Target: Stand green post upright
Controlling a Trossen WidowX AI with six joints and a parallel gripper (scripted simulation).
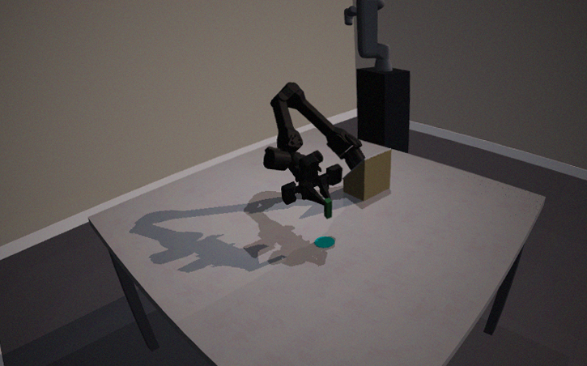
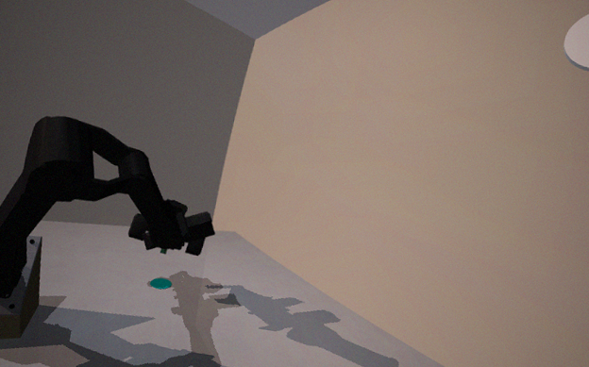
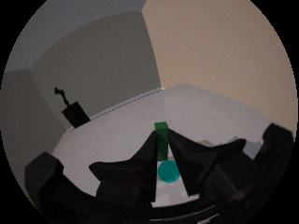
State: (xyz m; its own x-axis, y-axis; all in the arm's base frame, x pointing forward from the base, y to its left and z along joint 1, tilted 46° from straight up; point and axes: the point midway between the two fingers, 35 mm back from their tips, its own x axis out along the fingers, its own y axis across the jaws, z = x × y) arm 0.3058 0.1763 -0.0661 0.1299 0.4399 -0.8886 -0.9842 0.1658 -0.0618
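Right now my gripper tip is 14 cm above the cyan circle, 2 cm to the left of it and 1 cm past it. Also, from my gripper tip: green post (2 cm below).
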